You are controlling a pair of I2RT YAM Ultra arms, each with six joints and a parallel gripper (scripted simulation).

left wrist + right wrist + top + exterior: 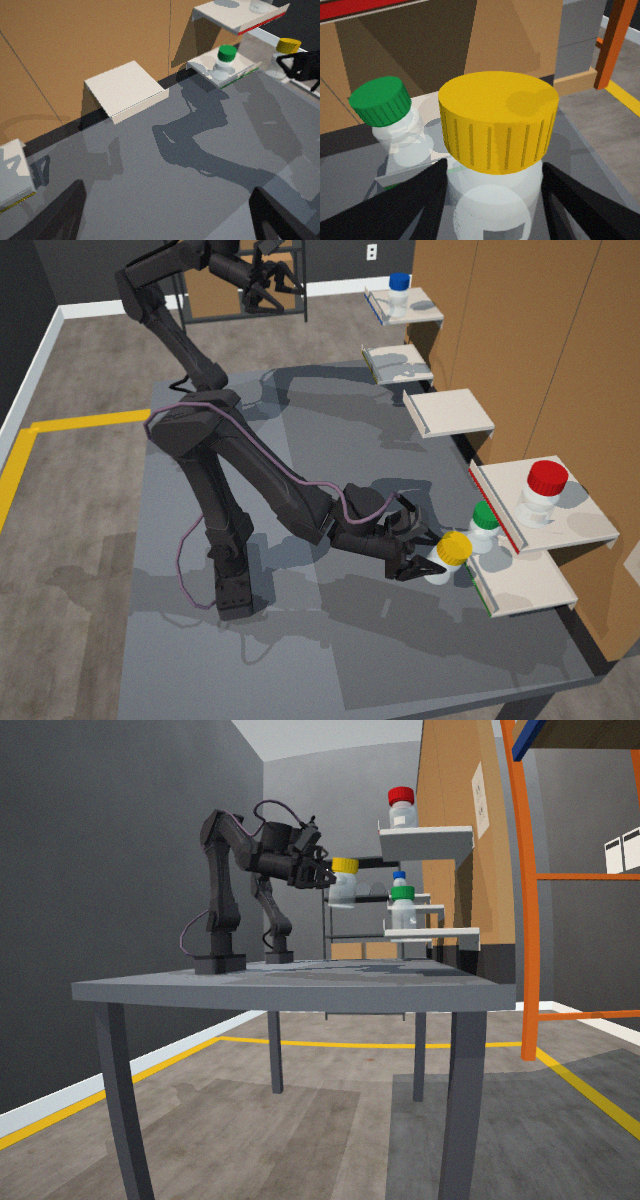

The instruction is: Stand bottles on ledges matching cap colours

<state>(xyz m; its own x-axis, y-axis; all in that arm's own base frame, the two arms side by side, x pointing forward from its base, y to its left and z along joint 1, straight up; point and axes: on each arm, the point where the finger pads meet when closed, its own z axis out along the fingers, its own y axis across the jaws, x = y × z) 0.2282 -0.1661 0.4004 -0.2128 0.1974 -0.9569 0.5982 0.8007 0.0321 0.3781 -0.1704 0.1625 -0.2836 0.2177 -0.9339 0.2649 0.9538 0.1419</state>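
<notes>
Right now my right hand is 140 mm short of the red-capped bottle, 130 mm below it and 10 mm to the left of it. From my right hand the other things lie so: green-capped bottle (140 mm ahead, 90 mm to the left, 60 mm below); then brown wall (410 mm to the left, 300 mm ahead, 250 mm above); then yellow-capped bottle (10 mm below, 10 mm ahead).
</notes>
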